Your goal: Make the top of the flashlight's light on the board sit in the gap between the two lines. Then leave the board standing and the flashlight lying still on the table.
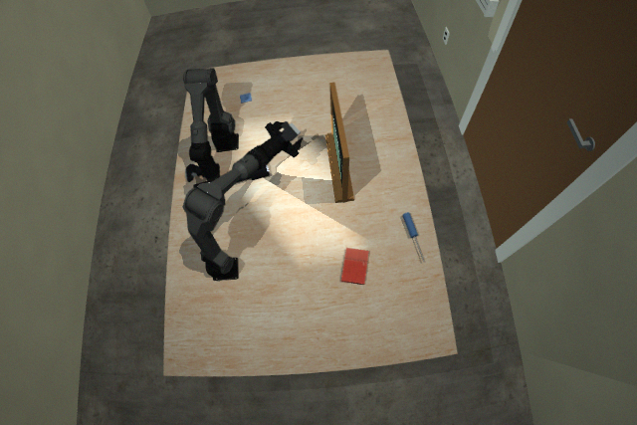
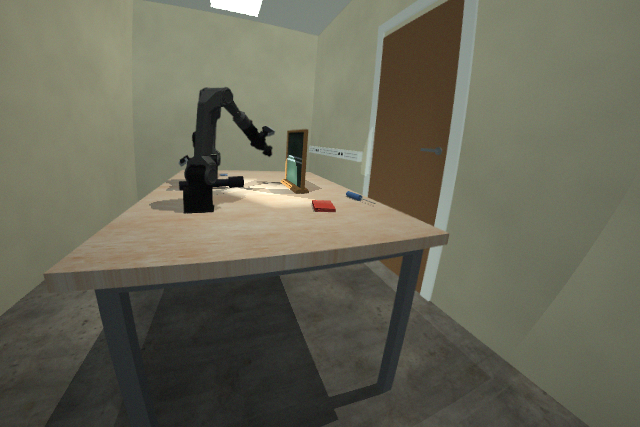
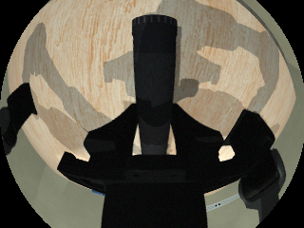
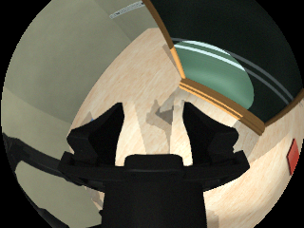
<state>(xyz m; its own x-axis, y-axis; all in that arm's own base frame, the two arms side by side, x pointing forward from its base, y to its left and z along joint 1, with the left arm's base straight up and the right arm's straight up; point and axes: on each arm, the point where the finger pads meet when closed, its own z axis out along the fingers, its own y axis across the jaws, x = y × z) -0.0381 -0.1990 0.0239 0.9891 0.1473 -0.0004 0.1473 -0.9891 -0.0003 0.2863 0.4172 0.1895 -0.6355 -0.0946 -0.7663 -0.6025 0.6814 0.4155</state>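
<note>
The black flashlight is 24 cm behind my right hand, 6 cm to the right of it and 16 cm below it. Round my right hand: blue-handled screwdriver 39 cm ahead, 38 cm to the right, 18 cm below; then red block 17 cm ahead, 45 cm to the right, 18 cm below; then framed board 15 cm ahead, 5 cm to the right, 3 cm below.
Right now my left hand is 80 mm short of the black flashlight and 10 mm to the right of it. From my left hand the other things lie so: blue-handled screwdriver (710 mm ahead, 300 mm to the right, 10 mm below); red block (480 mm ahead, 370 mm to the right, 20 mm below); framed board (470 mm ahead, 130 mm above, 20 mm to the left).
</note>
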